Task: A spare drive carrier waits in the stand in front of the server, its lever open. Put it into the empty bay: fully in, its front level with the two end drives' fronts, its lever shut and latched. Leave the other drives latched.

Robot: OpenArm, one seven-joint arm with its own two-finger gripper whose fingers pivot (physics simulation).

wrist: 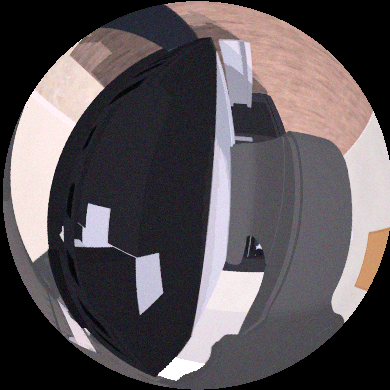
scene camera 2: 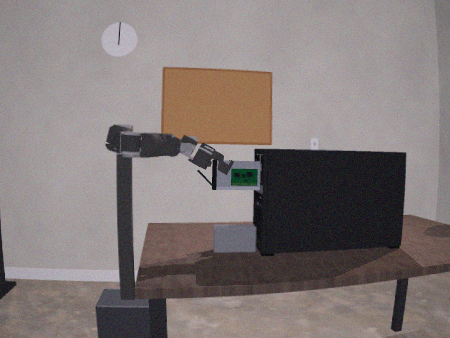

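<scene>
The drive carrier (scene camera 2: 222, 181) (wrist: 165, 165) is held roughly level at the upper front of the black server (scene camera 2: 330, 200). Its rear end overlaps the server's front edge in the scene view; most of its length, with the green board, shows outside. Its black front stands well out from the server. Its lever (scene camera 2: 205, 178) sticks out, open. My gripper (scene camera 2: 226, 167) is shut on the carrier just behind its front; one grey finger shows along its side in the wrist view. The bay opening, the end drives and the exact fit are hidden.
The grey stand (scene camera 2: 235, 238) is on the brown table (scene camera 2: 170, 235) (wrist: 310, 85), low in front of the server and below the carrier. The arm's post (scene camera 2: 125, 225) rises left of the table. A cork board (scene camera 2: 217, 105) (wrist: 375, 260) hangs on the wall behind.
</scene>
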